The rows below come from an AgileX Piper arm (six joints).
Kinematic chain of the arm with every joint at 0, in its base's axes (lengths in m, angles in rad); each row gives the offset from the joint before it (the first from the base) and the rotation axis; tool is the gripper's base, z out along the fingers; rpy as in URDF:
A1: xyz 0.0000 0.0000 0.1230 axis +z
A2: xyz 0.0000 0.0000 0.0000 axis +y
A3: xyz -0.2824 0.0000 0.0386 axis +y
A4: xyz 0.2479 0.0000 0.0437 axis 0.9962 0 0.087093
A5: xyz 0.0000 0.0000 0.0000 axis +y
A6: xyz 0.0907 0.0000 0.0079 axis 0.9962 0 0.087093
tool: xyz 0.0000 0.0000 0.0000 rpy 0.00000 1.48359 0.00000
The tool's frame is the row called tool.
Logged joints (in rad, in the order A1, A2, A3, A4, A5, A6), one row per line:
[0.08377 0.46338 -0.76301 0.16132 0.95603 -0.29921]
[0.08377 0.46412 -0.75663 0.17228 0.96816 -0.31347]
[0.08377 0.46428 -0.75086 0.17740 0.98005 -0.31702]
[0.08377 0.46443 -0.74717 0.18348 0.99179 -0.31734]
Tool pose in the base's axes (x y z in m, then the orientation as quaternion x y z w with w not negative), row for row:
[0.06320 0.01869 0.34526 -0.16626 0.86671 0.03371 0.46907]
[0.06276 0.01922 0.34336 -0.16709 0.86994 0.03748 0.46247]
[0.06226 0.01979 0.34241 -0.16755 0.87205 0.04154 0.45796]
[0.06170 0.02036 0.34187 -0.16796 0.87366 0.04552 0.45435]
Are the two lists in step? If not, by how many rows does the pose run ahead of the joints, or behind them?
The pose runs 2 rows ahead of the joints: the pose in row i belongs to the joints in row i + 2.
